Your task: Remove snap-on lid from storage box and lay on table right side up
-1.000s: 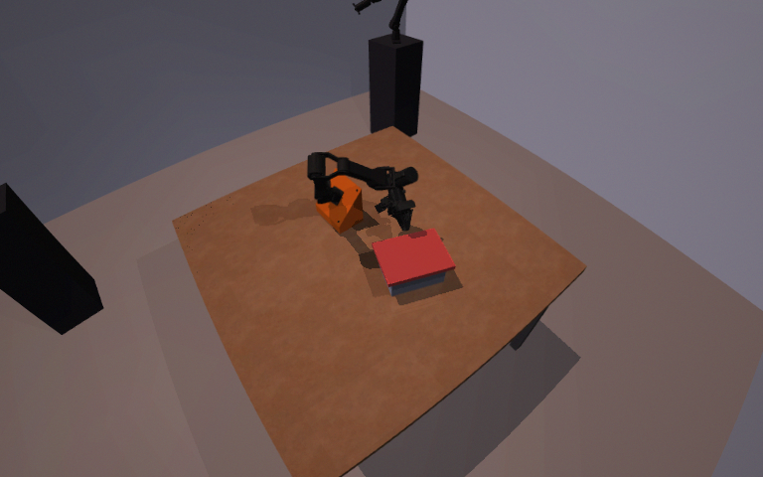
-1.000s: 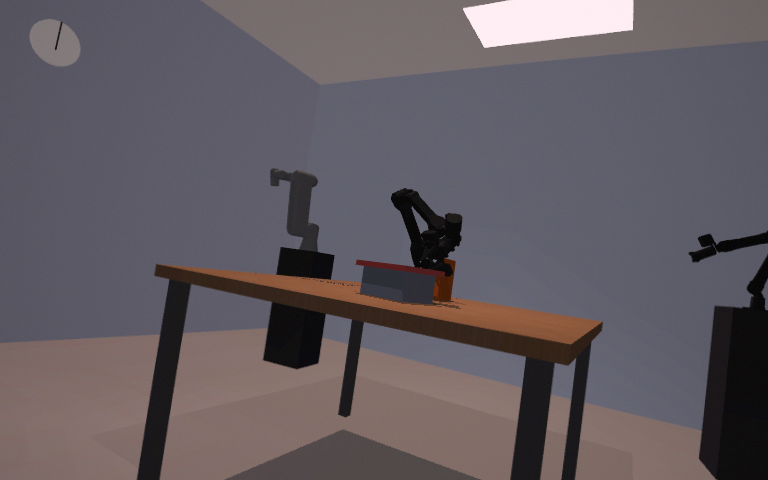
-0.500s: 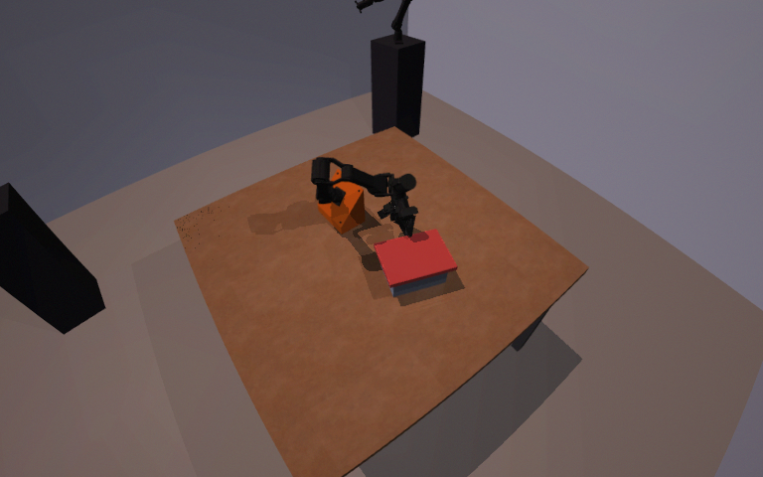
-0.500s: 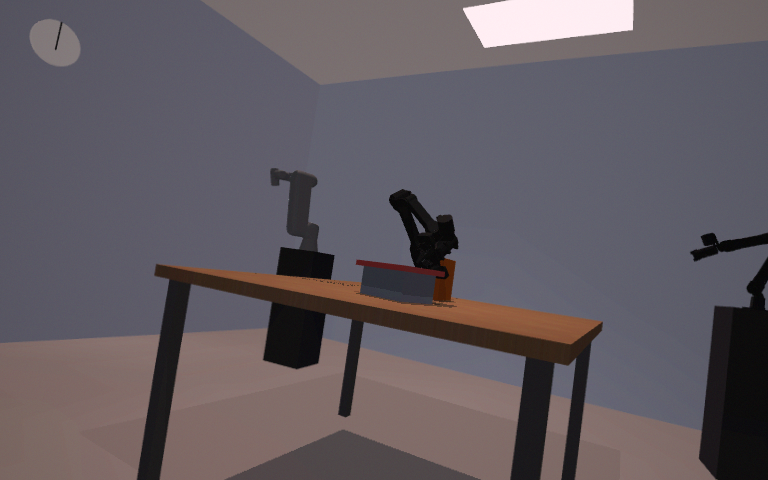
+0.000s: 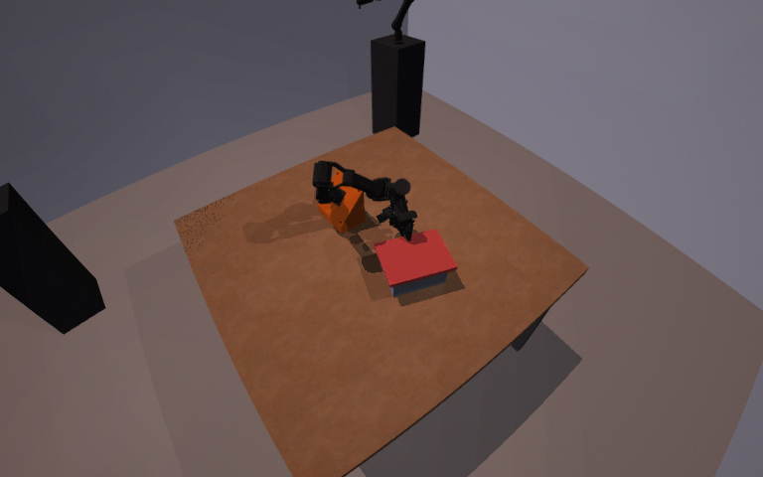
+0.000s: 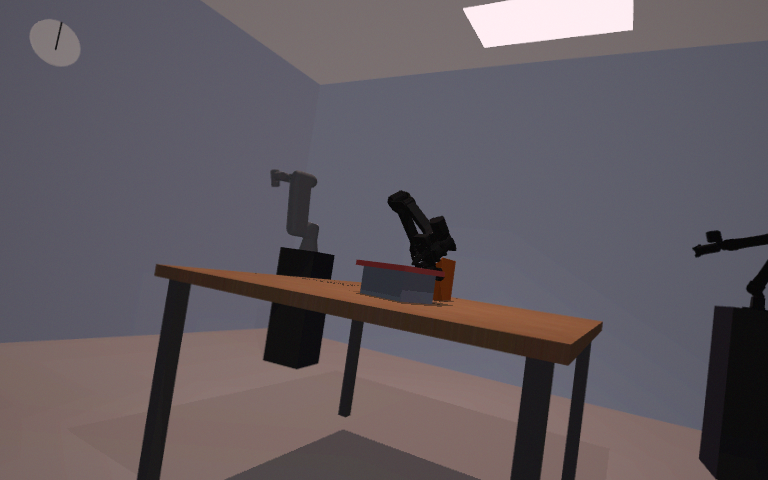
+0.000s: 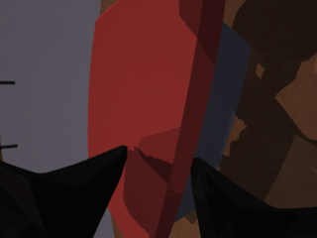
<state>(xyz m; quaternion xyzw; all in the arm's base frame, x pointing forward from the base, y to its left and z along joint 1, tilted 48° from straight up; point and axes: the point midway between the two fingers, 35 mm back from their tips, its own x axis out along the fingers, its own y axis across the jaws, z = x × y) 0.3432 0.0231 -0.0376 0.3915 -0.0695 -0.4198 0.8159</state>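
Now: the red lid 7 cm ahead of my gripper tip and 3 cm to the right of it. From my gripper tip the other things lie so: grey-blue storage box (7 cm ahead, 5 cm below, 3 cm to the right).
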